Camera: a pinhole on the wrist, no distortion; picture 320 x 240 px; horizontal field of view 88.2 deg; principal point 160.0 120.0 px. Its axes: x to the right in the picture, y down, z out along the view. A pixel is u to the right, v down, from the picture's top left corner.
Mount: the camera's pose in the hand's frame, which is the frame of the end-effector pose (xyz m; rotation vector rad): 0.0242 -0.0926 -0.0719 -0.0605 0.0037 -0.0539
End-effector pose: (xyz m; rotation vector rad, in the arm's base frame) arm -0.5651 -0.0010 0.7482 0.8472 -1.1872 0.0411
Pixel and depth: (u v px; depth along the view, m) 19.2 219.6 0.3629
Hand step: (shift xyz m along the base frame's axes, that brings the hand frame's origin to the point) -0.4055 0.0552 -0.1006
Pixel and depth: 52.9 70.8 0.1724
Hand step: -0.0619 -0.1160 -0.1328
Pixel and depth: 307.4 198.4 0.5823
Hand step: -0.2447 -0.3805 0.6229
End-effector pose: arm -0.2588 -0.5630 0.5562 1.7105 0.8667 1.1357
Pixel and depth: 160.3 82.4 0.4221
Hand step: 0.3280 -0.0229 -0.2125
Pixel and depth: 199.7 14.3 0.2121
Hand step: 0.1451 0.0985 -0.2082
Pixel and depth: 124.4 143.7 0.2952
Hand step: 0.1924 -0.0841 -0.0809
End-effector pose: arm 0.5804 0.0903 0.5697 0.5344 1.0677 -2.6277
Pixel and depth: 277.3 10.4 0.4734
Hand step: -0.5552 -0.0540 0.3745
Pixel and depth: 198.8 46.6 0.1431
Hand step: -0.1218 0.0459 0.1180
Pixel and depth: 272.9 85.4 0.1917
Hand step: -0.2143 -0.0114 0.0941
